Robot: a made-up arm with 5 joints. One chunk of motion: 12 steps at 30 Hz.
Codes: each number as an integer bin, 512 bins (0 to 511) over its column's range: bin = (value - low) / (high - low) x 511, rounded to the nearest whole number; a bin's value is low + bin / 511 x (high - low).
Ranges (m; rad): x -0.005..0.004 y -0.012..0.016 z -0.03..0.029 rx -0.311..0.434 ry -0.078..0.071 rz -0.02..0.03
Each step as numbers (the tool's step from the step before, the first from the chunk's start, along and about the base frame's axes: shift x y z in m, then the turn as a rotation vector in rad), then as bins.
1 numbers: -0.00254 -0.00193 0.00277 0.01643 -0.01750 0.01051
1 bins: 140 184 284 225 207 312
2 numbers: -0.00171 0.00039 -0.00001 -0.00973 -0.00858 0.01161
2 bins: 187 226 260 207 238 323
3 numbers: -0.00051 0.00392 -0.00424 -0.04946 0.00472 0.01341
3 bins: 255 291 223 179 284 341
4 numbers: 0.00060 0.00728 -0.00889 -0.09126 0.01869 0.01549
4 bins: 318 352 183 151 332 363
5 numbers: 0.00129 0.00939 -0.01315 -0.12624 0.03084 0.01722
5 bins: 357 390 146 127 373 380
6 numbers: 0.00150 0.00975 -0.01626 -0.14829 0.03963 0.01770
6 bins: 369 397 119 112 403 385
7 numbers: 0.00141 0.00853 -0.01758 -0.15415 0.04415 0.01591
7 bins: 364 375 108 108 419 367
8 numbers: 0.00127 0.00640 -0.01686 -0.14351 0.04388 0.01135
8 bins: 356 336 114 115 418 320
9 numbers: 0.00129 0.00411 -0.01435 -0.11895 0.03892 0.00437
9 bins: 357 294 136 132 401 249
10 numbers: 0.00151 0.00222 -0.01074 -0.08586 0.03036 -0.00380
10 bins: 370 260 167 154 372 166
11 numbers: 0.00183 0.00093 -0.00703 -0.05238 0.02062 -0.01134
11 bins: 388 236 199 177 338 89
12 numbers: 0.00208 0.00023 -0.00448 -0.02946 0.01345 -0.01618
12 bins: 402 223 221 193 314 39
